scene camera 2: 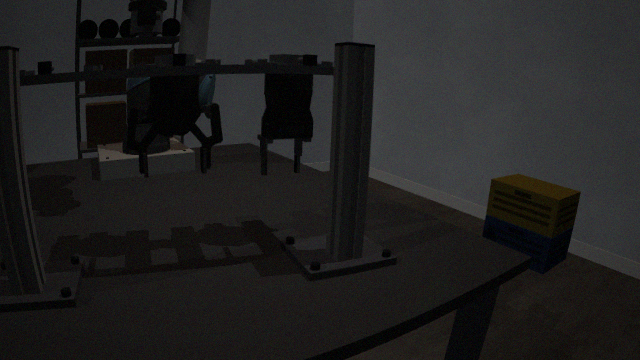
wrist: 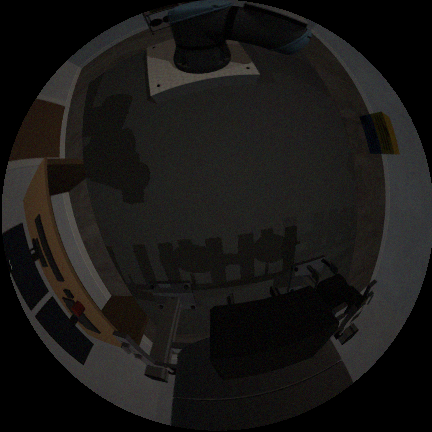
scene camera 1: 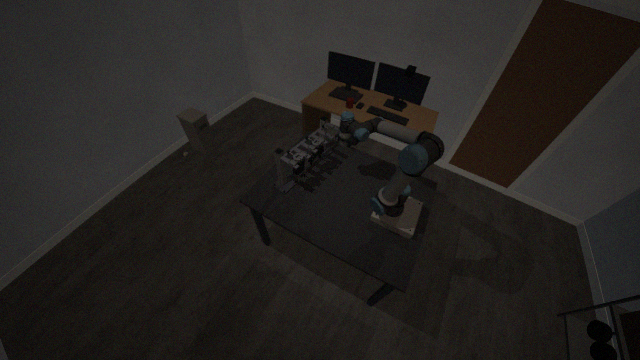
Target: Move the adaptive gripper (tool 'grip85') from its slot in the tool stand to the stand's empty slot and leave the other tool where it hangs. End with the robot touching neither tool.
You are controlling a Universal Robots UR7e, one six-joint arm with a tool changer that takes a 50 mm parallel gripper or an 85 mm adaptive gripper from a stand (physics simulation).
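Seen in the pictures: hand, tool point: [scene camera 2: 146, 33]; arm's base, link origin: [scene camera 2: 146, 149] [wrist: 201, 57].
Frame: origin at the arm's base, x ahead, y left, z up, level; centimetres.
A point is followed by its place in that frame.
The adaptive gripper [scene camera 2: 174, 167] hangs in the middle slot of the tool stand [scene camera 1: 280, 172] @(y 30.0, x 70.5, z 9.0 cm) [scene camera 2: 351, 150] @(y 26.9, x 73.9, z 11.7 cm) [wrist: 172, 320] @(y -16.2, x 70.4, z 6.1 cm). Its two fingers are apart, with nothing between them. The narrower parallel gripper [scene camera 2: 288, 107] hangs in the slot beside the right post in scene camera 2. The slot at the left end of the stand in that view holds no tool. The arm's wrist [scene camera 1: 348, 131] @(y 5.6, x 38.1, z 44.9 cm) is near the stand and appears to carry no tool. A black block [wrist: 272, 332] close to the wrist camera hides the middle of the stand. The wrist end does not show clearly in scene camera 2.
The arm's pale base plate [scene camera 1: 412, 215] @(y -3.0, x -14.0, z 0.1 cm) [scene camera 2: 145, 165] @(y 0.5, x 9.8, z -2.6 cm) [wrist: 205, 82] @(y 0.2, x 9.9, z -2.0 cm) is on the dark table [scene camera 1: 320, 220] @(y 34.6, x 32.3, z -5.5 cm). A desk [scene camera 1: 320, 95] with two monitors [scene camera 1: 350, 70] [scene camera 1: 402, 82] stands behind. A yellow and blue box [scene camera 2: 532, 220] [wrist: 381, 132] stands beyond the table's edge.
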